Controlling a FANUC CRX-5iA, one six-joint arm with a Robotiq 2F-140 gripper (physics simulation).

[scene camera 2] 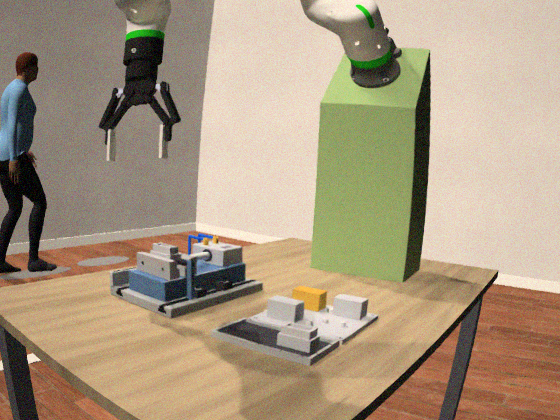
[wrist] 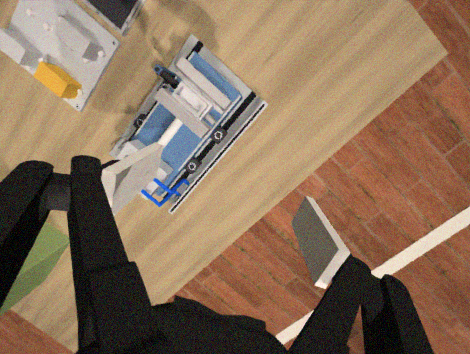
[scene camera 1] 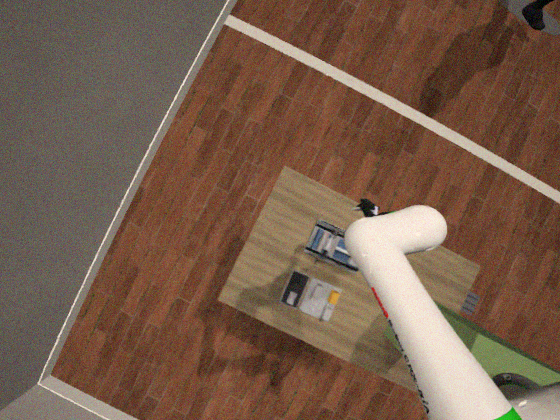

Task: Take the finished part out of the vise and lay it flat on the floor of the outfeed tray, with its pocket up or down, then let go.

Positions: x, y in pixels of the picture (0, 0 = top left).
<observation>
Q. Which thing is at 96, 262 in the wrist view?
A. My gripper.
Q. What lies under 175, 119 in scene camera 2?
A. My gripper.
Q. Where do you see a grey plate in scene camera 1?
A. At 308, 304
</observation>
